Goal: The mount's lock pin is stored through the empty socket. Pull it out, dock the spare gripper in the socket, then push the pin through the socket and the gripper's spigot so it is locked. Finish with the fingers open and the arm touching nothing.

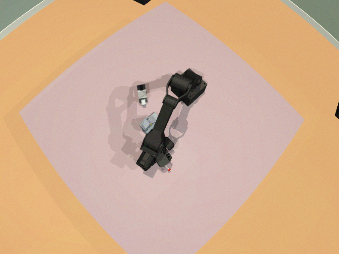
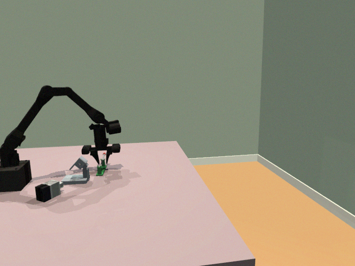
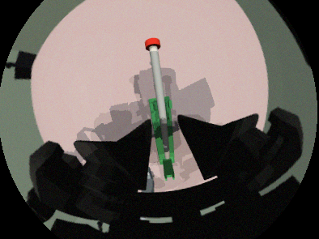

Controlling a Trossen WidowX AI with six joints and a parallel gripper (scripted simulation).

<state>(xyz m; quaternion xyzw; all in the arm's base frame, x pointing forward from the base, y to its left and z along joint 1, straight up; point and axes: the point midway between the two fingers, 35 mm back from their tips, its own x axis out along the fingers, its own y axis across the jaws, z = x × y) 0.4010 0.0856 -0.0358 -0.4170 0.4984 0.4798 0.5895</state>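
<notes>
My gripper tip is now 10 mm past the green holder and 40 mm to the left of it. From my gripper tip the other things lie so: spare gripper: 220 mm behind, 270 mm to the right; mount: 110 mm behind, 140 mm to the right, 30 mm above.
</notes>
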